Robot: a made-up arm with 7 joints.
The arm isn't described. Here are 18 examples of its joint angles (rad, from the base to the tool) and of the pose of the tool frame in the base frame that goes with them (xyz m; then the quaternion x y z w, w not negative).
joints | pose
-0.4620 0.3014 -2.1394 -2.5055 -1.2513 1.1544 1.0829 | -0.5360 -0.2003 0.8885 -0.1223 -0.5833 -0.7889 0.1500
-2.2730 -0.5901 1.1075 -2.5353 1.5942 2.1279 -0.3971 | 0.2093 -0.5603 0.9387 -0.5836 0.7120 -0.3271 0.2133
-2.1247 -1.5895 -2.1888 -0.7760 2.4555 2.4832 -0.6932 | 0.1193 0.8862 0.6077 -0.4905 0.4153 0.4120 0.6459
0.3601 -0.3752 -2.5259 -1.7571 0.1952 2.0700 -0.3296 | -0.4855 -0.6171 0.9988 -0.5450 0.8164 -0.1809 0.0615
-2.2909 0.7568 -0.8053 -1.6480 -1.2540 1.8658 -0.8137 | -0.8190 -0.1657 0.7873 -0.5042 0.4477 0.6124 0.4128
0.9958 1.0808 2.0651 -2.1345 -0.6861 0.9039 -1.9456 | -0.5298 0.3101 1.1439 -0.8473 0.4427 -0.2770 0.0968
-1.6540 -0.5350 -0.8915 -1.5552 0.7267 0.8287 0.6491 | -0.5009 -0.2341 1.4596 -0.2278 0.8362 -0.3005 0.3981
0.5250 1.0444 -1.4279 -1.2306 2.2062 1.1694 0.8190 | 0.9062 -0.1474 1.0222 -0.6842 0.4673 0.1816 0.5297
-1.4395 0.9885 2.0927 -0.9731 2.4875 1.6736 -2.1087 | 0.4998 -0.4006 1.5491 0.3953 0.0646 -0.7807 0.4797
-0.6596 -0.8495 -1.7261 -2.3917 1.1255 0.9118 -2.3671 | -0.2902 -0.4138 0.8762 0.3177 0.1560 0.9260 0.1312
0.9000 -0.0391 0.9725 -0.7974 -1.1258 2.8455 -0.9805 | -0.2569 0.3975 1.7163 -0.0760 0.4388 0.8807 0.1613
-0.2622 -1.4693 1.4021 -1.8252 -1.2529 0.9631 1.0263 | -0.0707 0.8113 1.1480 0.2233 -0.3530 0.7508 0.5117
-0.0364 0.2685 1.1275 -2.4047 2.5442 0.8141 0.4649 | 0.2218 0.7074 0.8512 -0.0932 0.0392 0.8402 0.5328
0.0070 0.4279 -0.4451 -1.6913 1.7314 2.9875 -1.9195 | 0.7033 -0.2470 0.9596 0.8606 -0.0077 0.4837 0.1590
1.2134 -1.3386 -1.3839 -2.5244 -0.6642 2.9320 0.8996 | 0.5455 -0.1310 1.0899 -0.7265 0.3116 -0.2576 0.5556
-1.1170 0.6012 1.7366 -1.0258 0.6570 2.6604 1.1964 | 0.6930 -0.1276 1.5298 -0.3971 0.3987 -0.0232 0.8263
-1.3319 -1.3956 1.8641 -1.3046 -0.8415 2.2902 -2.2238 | 0.4488 0.7927 0.8104 -0.3157 0.5218 -0.5028 0.6126
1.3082 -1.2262 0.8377 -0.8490 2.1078 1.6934 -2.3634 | -0.5933 -0.4970 1.4265 0.8858 -0.1113 -0.2702 0.3606
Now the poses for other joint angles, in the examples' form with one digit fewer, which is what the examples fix.
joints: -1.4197 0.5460 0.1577 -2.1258 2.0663 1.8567 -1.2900
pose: 0.264 -0.609 0.619 -0.445 0.537 -0.591 0.405
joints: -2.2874 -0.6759 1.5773 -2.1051 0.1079 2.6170 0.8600
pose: 0.635 -0.411 1.061 0.688 -0.620 0.270 0.265
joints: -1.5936 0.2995 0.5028 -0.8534 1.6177 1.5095 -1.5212
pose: 0.298 -0.615 1.541 -0.577 -0.298 -0.759 0.046
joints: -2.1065 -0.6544 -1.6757 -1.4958 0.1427 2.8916 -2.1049
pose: -0.360 0.639 1.283 0.303 -0.705 -0.498 0.404
